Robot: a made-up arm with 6 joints.
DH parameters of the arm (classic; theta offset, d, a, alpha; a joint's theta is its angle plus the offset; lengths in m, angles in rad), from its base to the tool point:
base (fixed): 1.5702 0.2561 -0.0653 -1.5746
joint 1: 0 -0.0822 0.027 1.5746
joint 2: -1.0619 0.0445 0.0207 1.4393
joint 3: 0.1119 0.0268 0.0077 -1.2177
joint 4: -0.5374 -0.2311 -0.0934 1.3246
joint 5: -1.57 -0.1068 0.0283 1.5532
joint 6: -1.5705 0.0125 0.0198 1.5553
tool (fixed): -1.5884 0.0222 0 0
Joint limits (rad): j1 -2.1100..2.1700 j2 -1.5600..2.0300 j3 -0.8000..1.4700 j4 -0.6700..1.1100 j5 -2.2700..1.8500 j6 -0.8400..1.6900
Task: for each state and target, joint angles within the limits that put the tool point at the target. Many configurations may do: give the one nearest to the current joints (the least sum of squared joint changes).
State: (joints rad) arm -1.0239 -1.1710 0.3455 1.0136 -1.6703 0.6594
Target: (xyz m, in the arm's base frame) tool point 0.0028 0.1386 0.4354
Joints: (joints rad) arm -1.2338 -1.2608 -0.4047 0.9997 -1.3496 0.9052
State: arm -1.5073 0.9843 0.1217 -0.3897 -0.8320 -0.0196
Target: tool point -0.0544 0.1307 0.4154
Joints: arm -1.3049 0.7602 0.1327 -0.5365 -0.8097 0.0167
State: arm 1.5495 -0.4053 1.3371 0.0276 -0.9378 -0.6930
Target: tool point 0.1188 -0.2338 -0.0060
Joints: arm 2.1601 0.1507 1.4206 -0.1074 -0.7919 -0.3067
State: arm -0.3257 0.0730 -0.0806 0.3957 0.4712 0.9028
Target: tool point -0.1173 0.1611 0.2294
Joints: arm -0.4616 -0.4077 -0.7689 0.3869 0.1924 1.1821
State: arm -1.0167 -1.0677 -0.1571 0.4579 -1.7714 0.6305
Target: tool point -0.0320 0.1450 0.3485
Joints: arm -1.1329 -0.6691 -0.2311 0.8335 -1.9792 0.5525
